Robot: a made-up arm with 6 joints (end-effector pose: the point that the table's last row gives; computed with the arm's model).
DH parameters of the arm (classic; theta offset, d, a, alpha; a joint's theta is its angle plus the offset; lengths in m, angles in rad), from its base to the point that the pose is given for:
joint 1: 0 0.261 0 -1.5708
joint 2: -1.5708 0 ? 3.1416
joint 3: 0 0 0 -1.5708
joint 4: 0 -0.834 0 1.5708
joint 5: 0 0.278 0 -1.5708
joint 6: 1.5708 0 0 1.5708
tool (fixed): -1.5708 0 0 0
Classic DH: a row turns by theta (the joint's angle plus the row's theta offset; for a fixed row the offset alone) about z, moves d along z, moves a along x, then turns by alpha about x.
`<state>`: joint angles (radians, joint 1 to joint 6).
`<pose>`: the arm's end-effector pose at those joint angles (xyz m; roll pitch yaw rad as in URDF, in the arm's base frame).
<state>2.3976 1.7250 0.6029 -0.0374 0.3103 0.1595</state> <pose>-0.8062 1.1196 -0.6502 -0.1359 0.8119 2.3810</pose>
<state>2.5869 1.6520 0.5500 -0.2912 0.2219 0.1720</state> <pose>-0.9761 0.9181 -0.6011 0.0347 0.8867 2.4867</pose>
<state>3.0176 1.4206 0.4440 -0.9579 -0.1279 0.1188</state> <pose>-1.2485 0.3168 -0.4061 1.0153 1.0410 -3.0576</pose>
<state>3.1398 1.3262 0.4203 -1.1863 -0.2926 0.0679</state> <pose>-1.2925 0.1066 -0.3095 1.5124 0.9619 -2.6569</pose>
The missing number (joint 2, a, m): 1.011
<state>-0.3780 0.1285 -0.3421 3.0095 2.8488 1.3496</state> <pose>0.9284 -0.0722 0.9181 -1.4692 -0.1801 2.7249</pose>
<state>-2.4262 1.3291 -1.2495 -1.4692 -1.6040 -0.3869</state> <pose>-0.1157 -0.0631 0.2917 -1.7466 -0.1036 -0.8292</pose>
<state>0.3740 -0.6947 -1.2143 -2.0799 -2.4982 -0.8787</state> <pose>-0.0903 0.1101 0.4129 2.3960 -0.7090 2.7539</pose>
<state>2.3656 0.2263 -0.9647 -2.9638 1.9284 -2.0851</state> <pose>-0.5416 0.1482 0.4534 2.1507 0.0167 -0.6095</pose>
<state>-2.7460 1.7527 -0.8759 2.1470 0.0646 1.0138</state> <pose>-0.2942 -0.2870 -0.5343 -0.0482 0.4770 0.3346</pose>
